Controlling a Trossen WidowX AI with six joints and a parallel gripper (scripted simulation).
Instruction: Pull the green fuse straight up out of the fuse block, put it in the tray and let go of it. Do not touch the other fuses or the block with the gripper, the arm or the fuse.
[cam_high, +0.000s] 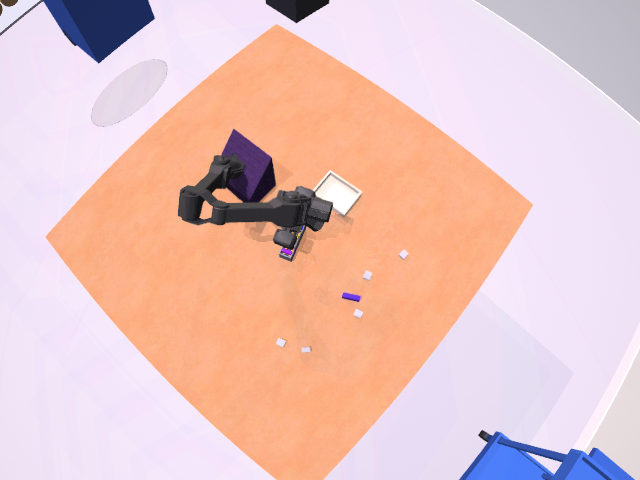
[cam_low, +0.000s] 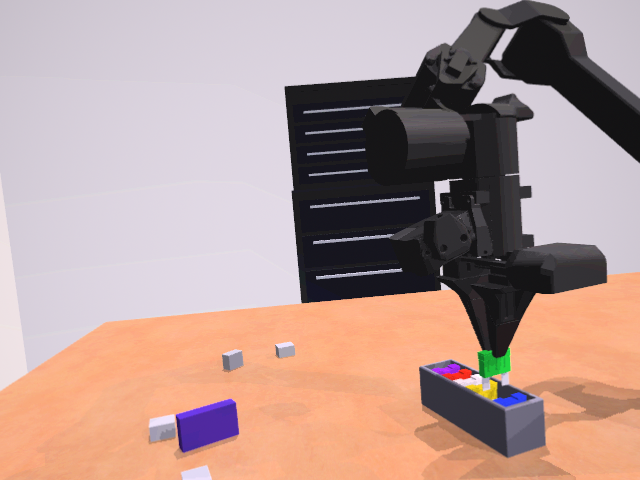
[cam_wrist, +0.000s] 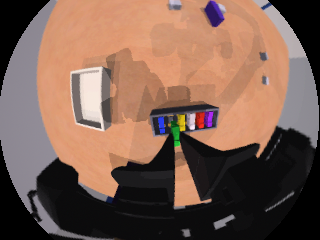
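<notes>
Right now my gripper tip is 19 cm to the right of the white tray and 7 cm above it. Round my gripper tip: green fuse: 1 cm below.
</notes>
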